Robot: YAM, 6 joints.
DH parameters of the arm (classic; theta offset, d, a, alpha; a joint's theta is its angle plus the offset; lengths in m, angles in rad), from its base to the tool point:
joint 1: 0 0.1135 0.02 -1.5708
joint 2: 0 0 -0.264 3.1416
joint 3: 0.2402 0 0.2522 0
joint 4: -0.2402 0 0.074 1.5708
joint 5: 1.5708 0 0 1.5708
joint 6: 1.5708 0.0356 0 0
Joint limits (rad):
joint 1: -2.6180..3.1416
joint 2: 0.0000..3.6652
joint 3: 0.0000..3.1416
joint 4: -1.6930..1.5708
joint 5: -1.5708..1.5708
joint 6: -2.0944..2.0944
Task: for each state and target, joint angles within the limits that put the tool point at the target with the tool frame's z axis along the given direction. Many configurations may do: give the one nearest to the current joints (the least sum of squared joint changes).
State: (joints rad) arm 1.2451 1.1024 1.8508 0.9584 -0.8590 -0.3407
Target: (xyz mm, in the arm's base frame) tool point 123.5 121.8 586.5 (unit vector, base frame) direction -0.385 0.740 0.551
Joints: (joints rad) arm 0.6078 1.2511 1.5529 1.0780 -0.9748 -0.3407
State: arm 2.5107 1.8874 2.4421 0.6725 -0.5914 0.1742
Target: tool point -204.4 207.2 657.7 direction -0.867 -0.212 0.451
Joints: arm 2.2504 1.9383 2.8018 0.0071 -0.9400 0.1742
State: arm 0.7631 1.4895 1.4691 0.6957 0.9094 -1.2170
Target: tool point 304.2 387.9 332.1 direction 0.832 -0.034 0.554
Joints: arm 0.9563 2.2486 1.7514 1.3837 0.7744 -1.2170
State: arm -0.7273 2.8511 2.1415 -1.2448 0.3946 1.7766
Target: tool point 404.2 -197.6 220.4 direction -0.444 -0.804 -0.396
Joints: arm -0.3825 2.4395 2.2856 -1.6920 1.1468 1.7766
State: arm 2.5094 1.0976 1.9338 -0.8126 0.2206 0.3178
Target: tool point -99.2 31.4 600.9 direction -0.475 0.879 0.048
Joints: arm 3.1402 1.1712 2.1311 -0.8594 1.0718 0.3178
